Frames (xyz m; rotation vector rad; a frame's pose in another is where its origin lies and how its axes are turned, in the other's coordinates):
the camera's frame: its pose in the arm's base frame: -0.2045 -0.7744 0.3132 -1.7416 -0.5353 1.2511
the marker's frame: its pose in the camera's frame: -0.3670 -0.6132 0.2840 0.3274 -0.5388 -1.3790
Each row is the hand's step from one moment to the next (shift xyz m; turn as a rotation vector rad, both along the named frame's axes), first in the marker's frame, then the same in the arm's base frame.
Working: the marker's frame: its pose in the arm's base frame: -0.5151 -0.6271 1.0011 -0.4146 -1.4112 0.6488

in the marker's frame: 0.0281 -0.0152 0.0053 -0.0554 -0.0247 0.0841
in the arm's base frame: -0.0018 0.0058 0.0318 -0.0805 -0.0634 -0.0161
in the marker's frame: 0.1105 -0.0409 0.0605 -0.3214 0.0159 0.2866
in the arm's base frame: -0.0491 0.0327 0.1186 -0.2954 -0.2244 -0.2193
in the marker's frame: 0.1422 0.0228 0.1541 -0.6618 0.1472 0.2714
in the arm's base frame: -0.1511 0.0912 0.1155 -0.3135 -0.3398 -0.5653
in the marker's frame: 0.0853 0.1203 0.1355 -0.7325 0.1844 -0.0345
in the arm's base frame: -0.1510 0.1313 0.0083 -0.0207 -0.3230 -0.6833
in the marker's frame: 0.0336 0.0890 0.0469 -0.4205 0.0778 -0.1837
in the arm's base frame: -0.0601 0.0841 -0.0236 0.1543 -0.1889 -0.3964
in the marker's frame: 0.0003 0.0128 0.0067 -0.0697 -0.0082 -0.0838
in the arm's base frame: -0.0087 0.0092 -0.0069 0.0817 -0.0415 -0.0596
